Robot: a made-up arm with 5 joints. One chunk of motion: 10 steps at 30 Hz.
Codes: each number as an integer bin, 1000 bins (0 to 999) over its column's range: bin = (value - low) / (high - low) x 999, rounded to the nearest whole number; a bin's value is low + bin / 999 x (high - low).
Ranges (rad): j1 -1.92..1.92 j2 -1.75..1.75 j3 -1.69..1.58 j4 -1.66..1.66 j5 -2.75..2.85
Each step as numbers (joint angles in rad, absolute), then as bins.
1 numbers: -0.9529 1.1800 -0.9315 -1.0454 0.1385
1 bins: 252 836 232 185 515
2 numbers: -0.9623 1.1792 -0.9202 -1.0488 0.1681
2 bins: 249 836 235 184 521
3 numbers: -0.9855 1.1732 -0.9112 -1.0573 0.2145
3 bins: 243 834 238 181 529
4 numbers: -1.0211 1.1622 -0.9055 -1.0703 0.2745
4 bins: 234 831 240 177 540
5 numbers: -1.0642 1.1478 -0.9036 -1.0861 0.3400
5 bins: 223 827 240 173 551
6 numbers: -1.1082 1.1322 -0.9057 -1.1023 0.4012
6 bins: 211 823 240 168 562
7 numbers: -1.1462 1.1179 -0.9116 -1.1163 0.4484
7 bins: 201 819 238 164 571
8 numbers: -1.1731 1.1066 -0.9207 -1.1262 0.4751
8 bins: 194 815 235 161 575
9 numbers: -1.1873 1.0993 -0.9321 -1.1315 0.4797
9 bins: 191 813 232 159 576
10 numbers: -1.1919 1.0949 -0.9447 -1.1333 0.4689
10 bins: 189 812 228 158 574
